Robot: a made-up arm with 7 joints. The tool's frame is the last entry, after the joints.
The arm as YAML. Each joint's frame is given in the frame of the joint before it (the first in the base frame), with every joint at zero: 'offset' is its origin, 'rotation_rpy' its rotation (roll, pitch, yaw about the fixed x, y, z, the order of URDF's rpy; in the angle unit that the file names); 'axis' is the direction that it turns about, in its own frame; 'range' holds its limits. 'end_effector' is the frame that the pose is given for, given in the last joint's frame.
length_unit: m
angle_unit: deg
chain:
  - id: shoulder
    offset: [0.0, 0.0, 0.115]
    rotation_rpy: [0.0, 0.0, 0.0]
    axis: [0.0, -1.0, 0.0]
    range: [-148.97, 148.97]
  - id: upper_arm
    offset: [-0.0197, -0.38, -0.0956]
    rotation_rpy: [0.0, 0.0, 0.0]
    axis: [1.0, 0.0, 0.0]
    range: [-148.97, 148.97]
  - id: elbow
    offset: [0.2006, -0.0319, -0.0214]
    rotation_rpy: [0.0, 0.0, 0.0]
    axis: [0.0, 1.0, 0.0]
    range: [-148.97, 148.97]
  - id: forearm
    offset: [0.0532, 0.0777, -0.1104]
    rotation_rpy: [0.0, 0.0, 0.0]
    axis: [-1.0, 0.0, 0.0]
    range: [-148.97, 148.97]
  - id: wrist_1
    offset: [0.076, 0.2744, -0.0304]
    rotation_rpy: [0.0, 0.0, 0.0]
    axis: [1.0, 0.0, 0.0]
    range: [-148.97, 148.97]
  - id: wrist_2
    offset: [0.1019, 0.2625, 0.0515]
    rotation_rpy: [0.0, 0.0, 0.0]
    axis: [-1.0, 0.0, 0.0]
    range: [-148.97, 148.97]
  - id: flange
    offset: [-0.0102, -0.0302, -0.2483]
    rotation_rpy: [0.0, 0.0, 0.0]
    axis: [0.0, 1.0, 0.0]
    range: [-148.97, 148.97]
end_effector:
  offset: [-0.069, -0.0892, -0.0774]
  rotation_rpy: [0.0, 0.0, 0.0]
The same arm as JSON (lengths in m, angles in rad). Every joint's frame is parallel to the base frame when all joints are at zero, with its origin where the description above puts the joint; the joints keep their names.
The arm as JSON. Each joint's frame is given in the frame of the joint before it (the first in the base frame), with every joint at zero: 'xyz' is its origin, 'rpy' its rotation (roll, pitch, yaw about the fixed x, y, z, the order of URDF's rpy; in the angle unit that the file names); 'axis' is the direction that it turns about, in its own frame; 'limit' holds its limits. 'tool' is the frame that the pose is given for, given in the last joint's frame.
{"units": {"length": "m", "angle": "rad"}, "joints": [{"name": "shoulder", "type": "revolute", "origin": {"xyz": [0.0, 0.0, 0.115], "rpy": [0.0, 0.0, 0.0]}, "axis": [0.0, -1.0, 0.0], "limit": {"lower": -2.6, "upper": 2.6}}, {"name": "upper_arm", "type": "revolute", "origin": {"xyz": [-0.0197, -0.38, -0.0956], "rpy": [0.0, 0.0, 0.0]}, "axis": [1.0, 0.0, 0.0], "limit": {"lower": -2.6, "upper": 2.6}}, {"name": "elbow", "type": "revolute", "origin": {"xyz": [0.2006, -0.0319, -0.0214], "rpy": [0.0, 0.0, 0.0]}, "axis": [0.0, 1.0, 0.0], "limit": {"lower": -2.6, "upper": 2.6}}, {"name": "forearm", "type": "revolute", "origin": {"xyz": [0.0532, 0.0777, -0.1104], "rpy": [0.0, 0.0, 0.0]}, "axis": [-1.0, 0.0, 0.0], "limit": {"lower": -2.6, "upper": 2.6}}, {"name": "wrist_1", "type": "revolute", "origin": {"xyz": [0.076, 0.2744, -0.0304], "rpy": [0.0, 0.0, 0.0]}, "axis": [1.0, 0.0, 0.0], "limit": {"lower": -2.6, "upper": 2.6}}, {"name": "wrist_2", "type": "revolute", "origin": {"xyz": [0.1019, 0.2625, 0.0515], "rpy": [0.0, 0.0, 0.0]}, "axis": [-1.0, 0.0, 0.0], "limit": {"lower": -2.6, "upper": 2.6}}, {"name": "flange", "type": "revolute", "origin": {"xyz": [-0.0102, -0.0302, -0.2483], "rpy": [0.0, 0.0, 0.0]}, "axis": [0.0, 1.0, 0.0], "limit": {"lower": -2.6, "upper": 2.6}}], "tool": {"origin": {"xyz": [-0.069, -0.0892, -0.0774], "rpy": [0.0, 0.0, 0.0]}}}
